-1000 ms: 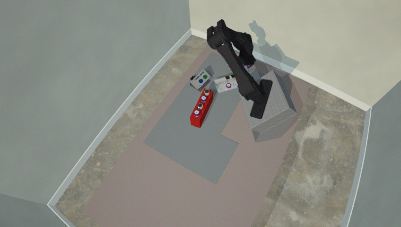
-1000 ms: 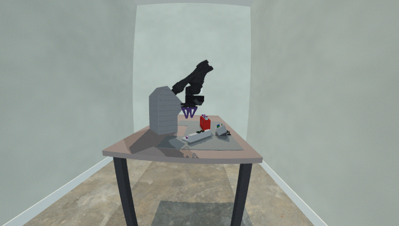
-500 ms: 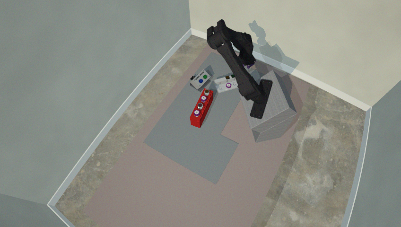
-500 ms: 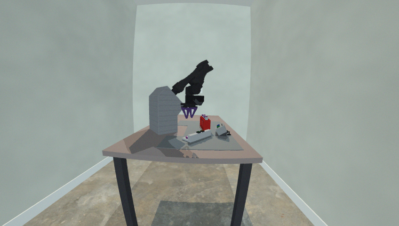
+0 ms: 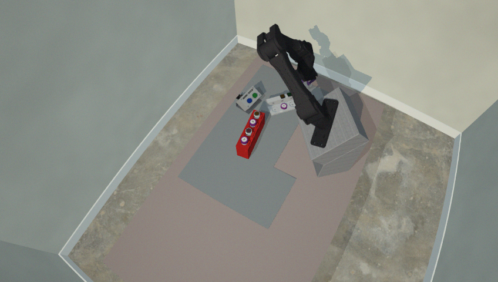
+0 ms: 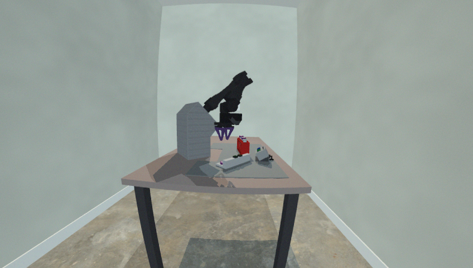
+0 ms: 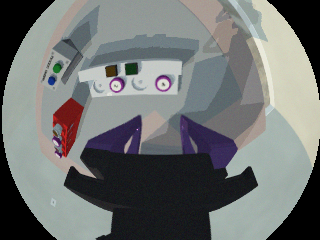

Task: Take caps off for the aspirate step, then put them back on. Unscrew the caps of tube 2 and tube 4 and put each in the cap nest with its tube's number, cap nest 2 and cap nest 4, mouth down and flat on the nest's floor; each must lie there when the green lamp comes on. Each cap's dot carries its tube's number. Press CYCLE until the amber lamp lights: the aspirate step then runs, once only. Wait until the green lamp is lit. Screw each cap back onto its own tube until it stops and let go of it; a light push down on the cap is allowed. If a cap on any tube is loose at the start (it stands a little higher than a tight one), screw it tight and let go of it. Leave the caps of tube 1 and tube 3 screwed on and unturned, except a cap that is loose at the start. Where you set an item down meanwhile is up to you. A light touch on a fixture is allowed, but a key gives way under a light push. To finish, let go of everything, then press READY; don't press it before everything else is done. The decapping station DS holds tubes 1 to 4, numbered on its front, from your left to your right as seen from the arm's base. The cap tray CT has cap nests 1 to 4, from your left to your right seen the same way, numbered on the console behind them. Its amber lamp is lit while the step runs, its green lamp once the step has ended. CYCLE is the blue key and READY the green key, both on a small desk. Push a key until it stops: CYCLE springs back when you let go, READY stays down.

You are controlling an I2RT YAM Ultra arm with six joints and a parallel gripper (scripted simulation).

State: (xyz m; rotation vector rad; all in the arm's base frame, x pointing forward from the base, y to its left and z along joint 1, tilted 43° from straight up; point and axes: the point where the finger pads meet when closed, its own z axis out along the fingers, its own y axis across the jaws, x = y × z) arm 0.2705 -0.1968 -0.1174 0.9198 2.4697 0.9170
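Right now my hand is 200 mm short of the blue cycle key, 200 mm to the right of it and 90 mm above it. Round my hand: green ready key 200 mm ahead, 160 mm to the left, 90 mm below; then key desk 210 mm ahead, 180 mm to the left, 100 mm below.
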